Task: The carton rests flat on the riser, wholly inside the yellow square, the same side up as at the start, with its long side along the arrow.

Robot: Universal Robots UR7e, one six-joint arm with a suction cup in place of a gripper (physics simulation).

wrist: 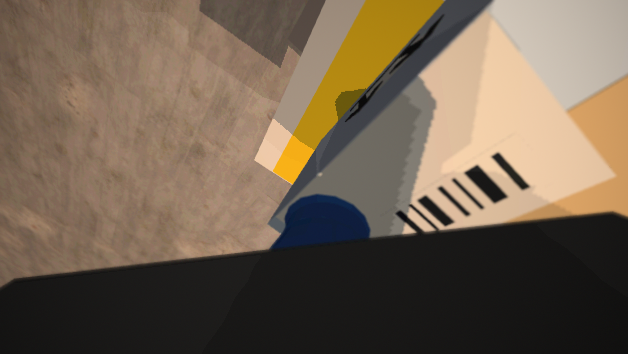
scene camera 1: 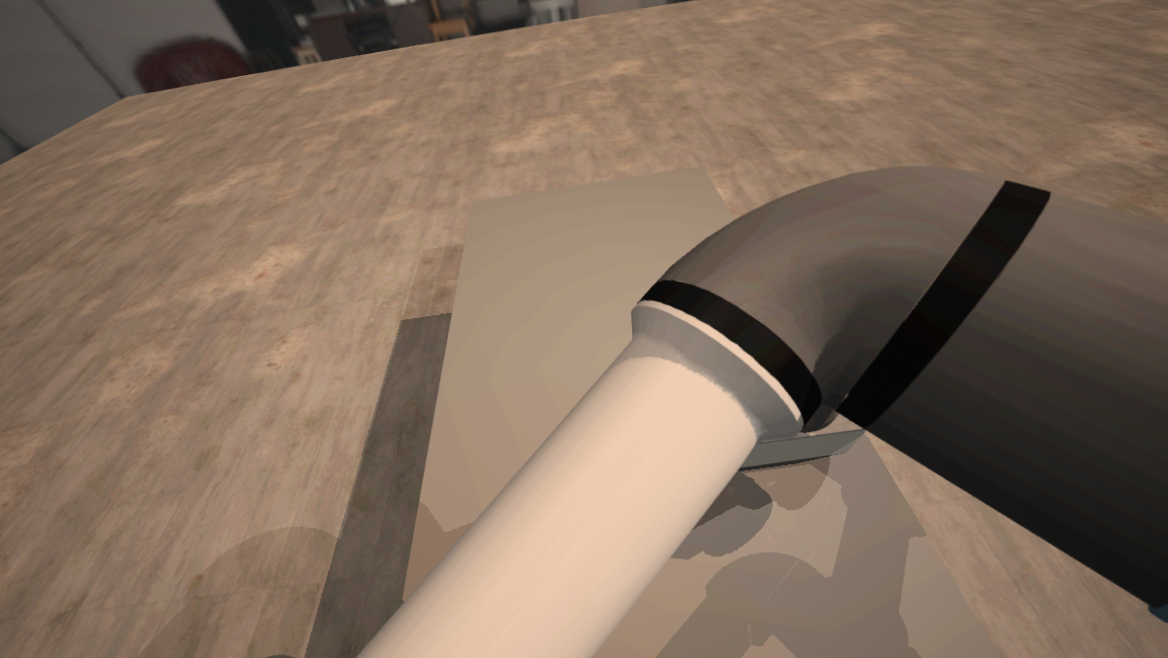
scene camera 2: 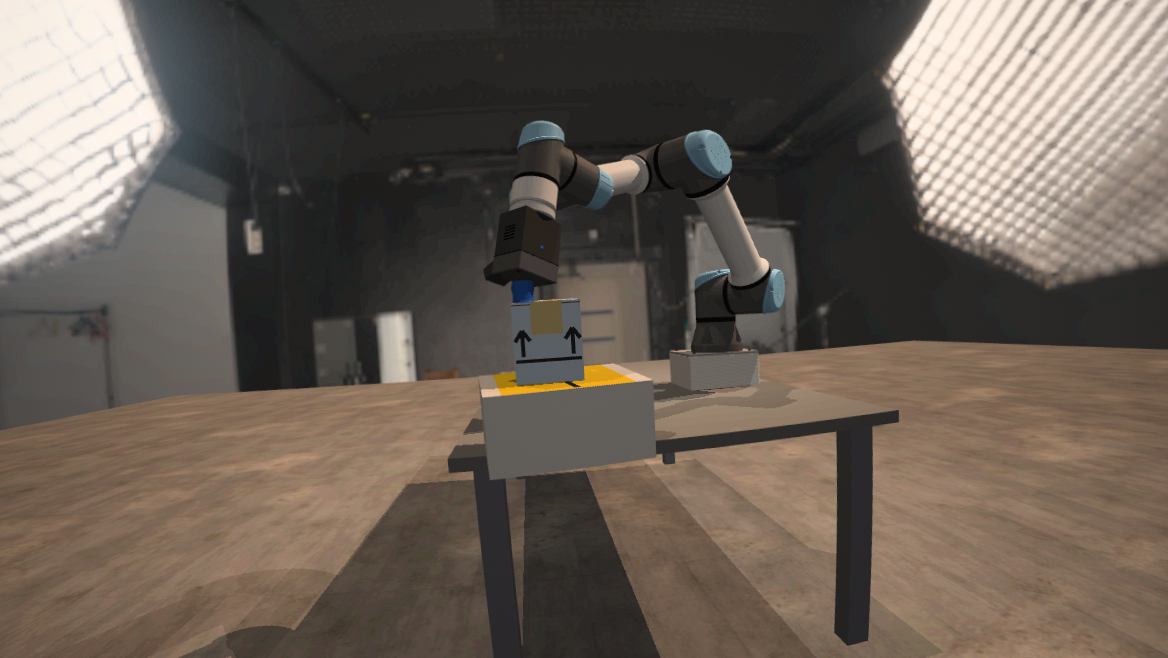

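The grey-white carton hangs upright on my suction cup, its printed arrows pointing up. The blue cup meets the carton's top off centre, near one edge; suction holds it. The carton's bottom is at or just above the riser; I cannot tell whether they touch. Yellow of the square shows beside the carton. A short black piece of the arrow shows by its lower edge; the rest is hidden. Carton, riser and cup do not show in scene camera 1.
The riser stands at the near edge of the grey table. The robot's base block stands farther back on it. In scene camera 1 a pale arm link covers much of the table.
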